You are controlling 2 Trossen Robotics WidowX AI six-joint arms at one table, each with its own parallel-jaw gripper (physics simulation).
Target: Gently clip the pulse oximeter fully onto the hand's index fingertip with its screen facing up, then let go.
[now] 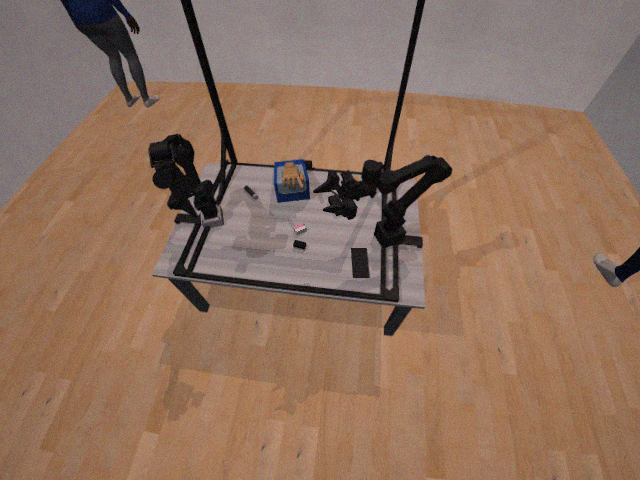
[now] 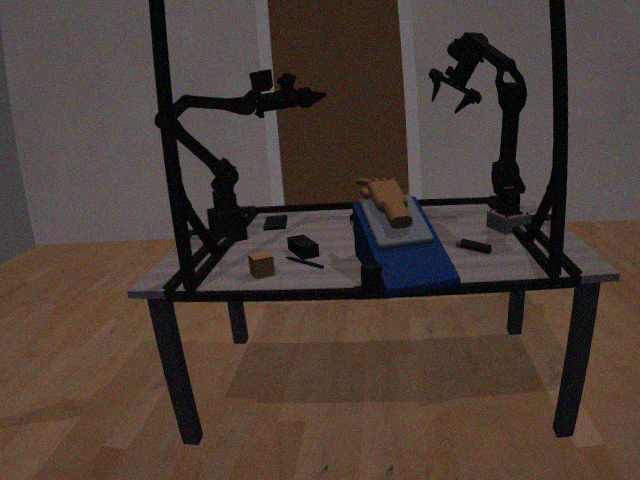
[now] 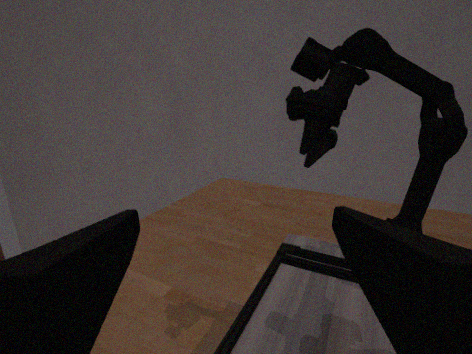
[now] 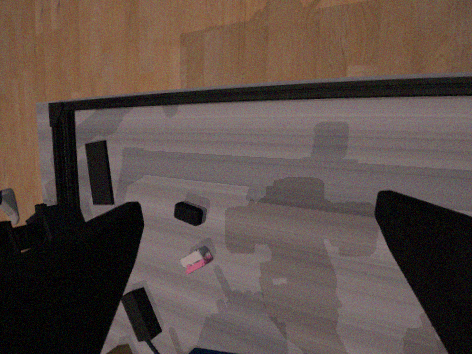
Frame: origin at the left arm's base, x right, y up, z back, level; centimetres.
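Seen in the pictures: left gripper, between the fingertips: [image 1: 318,200] [image 2: 320,94] [image 3: 237,218]; right gripper, between the fingertips: [image 1: 205,213] [image 2: 443,107] [image 3: 304,161] [image 4: 259,208]; left arm's base, origin of its link: [image 1: 391,227] [image 2: 225,209] [image 4: 39,233]; right arm's base, origin of its link: [image 1: 210,213] [image 2: 508,212].
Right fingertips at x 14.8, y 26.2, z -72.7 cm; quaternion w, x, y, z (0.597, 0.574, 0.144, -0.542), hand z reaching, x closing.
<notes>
Offsets run from my right fingertips to a thing's top centre.
A small white and pink block {dx +5.1, dy -32.5, dz +35.5 cm} [image 1: 299,228] [image 4: 196,259] with a dark grey part, apparently the pulse oximeter, lies mid-table; its screen cannot be made out. The tan hand [image 1: 292,174] [image 2: 391,203] rests palm down on a grey pad on a blue wedge [image 1: 293,197] [image 2: 418,273]. Its fingers point toward the table's middle; no clip shows on its index finger. My left gripper [image 1: 320,200] [image 2: 324,94] [image 3: 237,218] is open and empty, high above the table beside the wedge. My right gripper [image 2: 445,105] [image 4: 259,208] is open and empty, high above the table, pointing down.
A small black block {dx -3.5, dy -32.5, dz +32.3 cm} [image 1: 299,244] [image 4: 188,213] lies near the white and pink one. A dark flat slab {dx -21.6, dy -34.9, dz +54.6 cm} [image 1: 360,262] [image 2: 275,222], black box {dx +12.4, dy -32.2, dz +57.9 cm} [image 2: 302,246] [image 4: 142,314], pen {dx +20.3, dy -34.8, dz +61.0 cm} [image 2: 305,262], wooden cube {dx +21.8, dy -30.7, dz +72.5 cm} [image 2: 261,264] and dark cylinder {dx +38.1, dy -33.0, dz +19.3 cm} [image 1: 251,192] [image 2: 474,246] lie around. Black rails edge the table.
</notes>
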